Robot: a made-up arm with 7 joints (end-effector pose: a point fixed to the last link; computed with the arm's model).
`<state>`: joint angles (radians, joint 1 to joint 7).
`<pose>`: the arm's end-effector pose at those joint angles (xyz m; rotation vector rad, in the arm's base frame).
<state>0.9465 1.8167 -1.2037 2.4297 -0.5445 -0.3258 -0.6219</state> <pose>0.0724 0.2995 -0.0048 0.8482 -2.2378 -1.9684</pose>
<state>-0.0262 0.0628 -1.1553 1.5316 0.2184 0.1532 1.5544</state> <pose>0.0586 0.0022 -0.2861 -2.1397 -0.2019 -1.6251</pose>
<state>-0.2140 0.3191 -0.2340 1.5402 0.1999 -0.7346 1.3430</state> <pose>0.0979 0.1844 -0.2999 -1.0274 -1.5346 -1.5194</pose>
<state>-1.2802 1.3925 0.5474 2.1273 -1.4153 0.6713 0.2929</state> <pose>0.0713 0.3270 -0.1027 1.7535 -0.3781 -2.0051</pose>
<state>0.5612 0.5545 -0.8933 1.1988 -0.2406 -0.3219 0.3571</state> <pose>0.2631 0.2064 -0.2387 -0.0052 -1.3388 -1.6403</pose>
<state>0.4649 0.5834 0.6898 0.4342 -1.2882 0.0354 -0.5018</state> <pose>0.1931 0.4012 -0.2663 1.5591 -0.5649 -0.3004</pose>
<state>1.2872 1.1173 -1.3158 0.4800 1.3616 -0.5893 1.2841</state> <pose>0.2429 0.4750 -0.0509 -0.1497 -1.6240 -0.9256</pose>
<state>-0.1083 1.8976 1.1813 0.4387 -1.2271 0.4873 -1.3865</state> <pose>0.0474 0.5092 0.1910 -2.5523 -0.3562 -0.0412</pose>
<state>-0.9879 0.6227 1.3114 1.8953 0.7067 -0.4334 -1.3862</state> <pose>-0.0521 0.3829 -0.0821 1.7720 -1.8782 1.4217</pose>
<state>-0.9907 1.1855 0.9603 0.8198 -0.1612 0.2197 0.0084</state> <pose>-0.0060 0.5244 -0.0861 1.3908 -0.1356 -0.3149</pose>
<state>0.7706 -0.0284 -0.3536 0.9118 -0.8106 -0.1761 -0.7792</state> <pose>0.3437 0.0791 -0.1795 1.0095 -2.1849 -0.3361</pose>
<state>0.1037 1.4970 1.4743 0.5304 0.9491 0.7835 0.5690</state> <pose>0.0026 0.5499 0.0526 -0.2146 -2.0201 0.8583</pose>
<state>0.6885 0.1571 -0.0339 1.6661 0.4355 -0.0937 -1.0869</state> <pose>0.2856 0.1686 -0.0905 0.1534 -1.9936 1.3209</pose>
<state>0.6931 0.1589 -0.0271 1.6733 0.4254 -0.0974 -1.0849</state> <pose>0.2851 0.1700 -0.0881 0.1570 -2.0138 1.3285</pose>
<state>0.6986 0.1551 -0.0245 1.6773 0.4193 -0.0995 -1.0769</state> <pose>0.2851 0.1693 -0.0862 0.1492 -2.0294 1.3269</pose>
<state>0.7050 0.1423 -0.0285 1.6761 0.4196 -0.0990 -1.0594</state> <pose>0.2861 0.1655 -0.0849 0.1235 -2.0368 1.3106</pose>
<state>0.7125 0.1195 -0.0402 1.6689 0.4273 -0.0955 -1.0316</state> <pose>0.2882 0.1581 -0.0842 0.0772 -2.0347 1.2775</pose>
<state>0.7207 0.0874 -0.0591 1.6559 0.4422 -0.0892 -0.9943</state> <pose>0.2909 0.1471 -0.0841 0.0113 -2.0233 1.2287</pose>
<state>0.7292 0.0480 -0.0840 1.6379 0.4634 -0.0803 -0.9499</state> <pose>0.2938 0.1331 -0.0842 -0.0704 -2.0031 1.1673</pose>
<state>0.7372 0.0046 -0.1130 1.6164 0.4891 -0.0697 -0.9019</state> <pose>0.2964 0.1171 -0.0845 -0.1616 -1.9758 1.0979</pose>
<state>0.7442 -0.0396 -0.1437 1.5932 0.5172 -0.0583 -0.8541</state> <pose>0.2984 0.1004 -0.0846 -0.2552 -1.9435 1.0265</pose>
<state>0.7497 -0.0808 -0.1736 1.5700 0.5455 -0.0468 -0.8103</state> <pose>0.2995 0.0844 -0.0848 -0.3430 -1.9086 0.9587</pose>
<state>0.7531 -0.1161 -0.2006 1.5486 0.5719 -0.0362 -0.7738</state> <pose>0.2999 0.0704 -0.0851 -0.4183 -1.8736 0.8998</pose>
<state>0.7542 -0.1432 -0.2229 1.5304 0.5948 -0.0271 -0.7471</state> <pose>0.2998 0.0592 -0.0858 -0.4757 -1.8407 0.8539</pose>
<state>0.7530 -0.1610 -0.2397 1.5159 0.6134 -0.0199 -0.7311</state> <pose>0.2995 0.0515 -0.0871 -0.5130 -1.8113 0.8227</pose>
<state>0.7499 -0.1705 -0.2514 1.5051 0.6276 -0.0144 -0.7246</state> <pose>0.2993 0.0468 -0.0889 -0.5321 -1.7862 0.8046</pose>
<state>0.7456 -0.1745 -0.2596 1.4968 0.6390 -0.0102 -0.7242</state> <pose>0.2991 0.0442 -0.0910 -0.5393 -1.7641 0.7953</pose>
